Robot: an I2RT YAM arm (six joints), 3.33 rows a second.
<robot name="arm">
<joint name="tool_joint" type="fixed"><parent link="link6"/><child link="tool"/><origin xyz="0 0 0" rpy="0 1.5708 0"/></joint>
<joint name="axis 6" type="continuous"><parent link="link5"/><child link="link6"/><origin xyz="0.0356 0 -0.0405" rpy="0 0 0"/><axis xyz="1 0 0"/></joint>
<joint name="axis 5" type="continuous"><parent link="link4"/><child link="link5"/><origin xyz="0.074 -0.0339 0.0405" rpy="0 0 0"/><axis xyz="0 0 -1"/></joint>
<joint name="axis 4" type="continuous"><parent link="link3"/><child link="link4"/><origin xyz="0.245 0.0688 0.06" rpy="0 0 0"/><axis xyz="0 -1 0"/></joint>
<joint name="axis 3" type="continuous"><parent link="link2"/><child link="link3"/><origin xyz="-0.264 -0.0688 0" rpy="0 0 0"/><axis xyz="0 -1 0"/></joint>
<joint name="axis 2" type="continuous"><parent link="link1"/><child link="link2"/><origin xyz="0.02 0.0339 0.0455" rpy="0 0 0"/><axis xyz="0 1 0"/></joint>
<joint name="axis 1" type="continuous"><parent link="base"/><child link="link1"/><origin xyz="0 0 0.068" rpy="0 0 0"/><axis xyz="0 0 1"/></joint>
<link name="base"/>
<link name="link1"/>
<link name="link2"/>
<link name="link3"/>
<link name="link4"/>
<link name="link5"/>
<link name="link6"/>
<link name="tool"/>
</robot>
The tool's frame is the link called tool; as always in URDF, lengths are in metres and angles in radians. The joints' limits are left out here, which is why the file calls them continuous.
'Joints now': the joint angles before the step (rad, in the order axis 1, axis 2, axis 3, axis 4, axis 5, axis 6). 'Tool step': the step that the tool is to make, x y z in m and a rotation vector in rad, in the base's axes. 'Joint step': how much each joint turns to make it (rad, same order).
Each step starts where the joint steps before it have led.
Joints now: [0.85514, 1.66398, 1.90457, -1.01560, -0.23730, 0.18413]
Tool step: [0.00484, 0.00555, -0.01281, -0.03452, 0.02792, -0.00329]
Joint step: [0.00033, 0.02440, -0.01444, -0.00518, 0.00365, 0.00153]
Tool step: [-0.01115, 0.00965, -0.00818, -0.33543, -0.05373, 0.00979]
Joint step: [0.06530, 0.10667, 0.16364, -0.29687, 0.23655, -0.10557]
